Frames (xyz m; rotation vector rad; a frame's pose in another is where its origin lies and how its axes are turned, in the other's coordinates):
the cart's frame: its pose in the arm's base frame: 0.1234 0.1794 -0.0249 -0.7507 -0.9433 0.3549
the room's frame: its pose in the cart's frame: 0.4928 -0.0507 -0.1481 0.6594 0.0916 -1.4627
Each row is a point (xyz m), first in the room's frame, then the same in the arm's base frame.
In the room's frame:
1: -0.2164 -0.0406 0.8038
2: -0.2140 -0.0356 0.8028
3: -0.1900 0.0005 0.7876
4: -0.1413 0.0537 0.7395
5: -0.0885 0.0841 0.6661
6: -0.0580 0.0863 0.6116
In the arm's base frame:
1: -0.2910 0.3614 0.4517
2: -0.2880 0.3631 0.4561
3: -0.2568 0.3724 0.4885
4: -0.1825 0.3806 0.5324
5: -0.0892 0.3750 0.5514
6: -0.0280 0.3635 0.5462

